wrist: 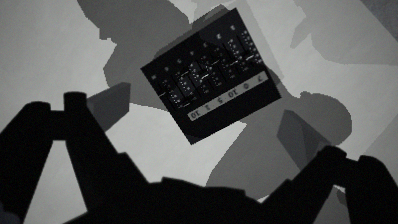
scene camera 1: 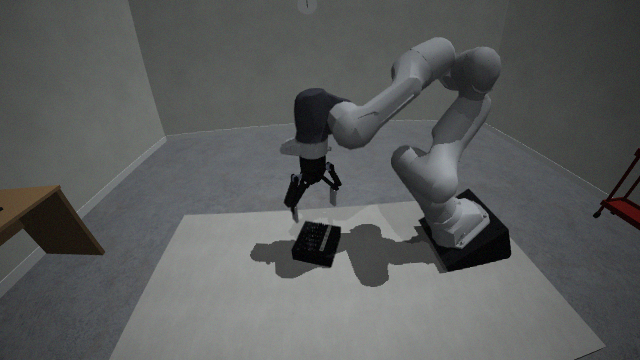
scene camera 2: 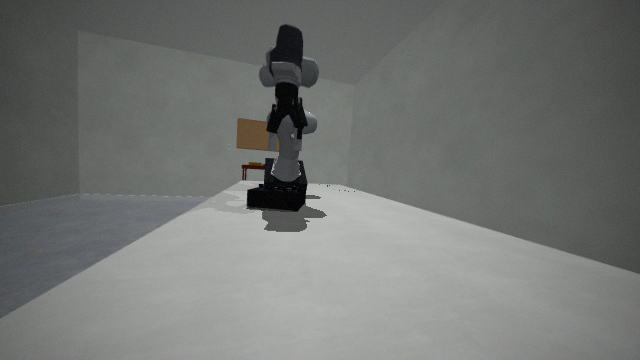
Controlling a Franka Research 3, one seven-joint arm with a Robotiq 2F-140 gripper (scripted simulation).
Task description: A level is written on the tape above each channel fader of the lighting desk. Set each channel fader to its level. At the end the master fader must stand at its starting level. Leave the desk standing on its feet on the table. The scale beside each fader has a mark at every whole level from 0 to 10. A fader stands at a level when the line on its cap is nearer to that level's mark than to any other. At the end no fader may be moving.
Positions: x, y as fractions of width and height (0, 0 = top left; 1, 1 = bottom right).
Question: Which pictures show my gripper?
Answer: The wrist view, scene camera 1 and scene camera 2: all of them.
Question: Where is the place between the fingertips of my gripper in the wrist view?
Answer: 0.52, 0.49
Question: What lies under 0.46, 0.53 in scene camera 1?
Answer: My gripper.
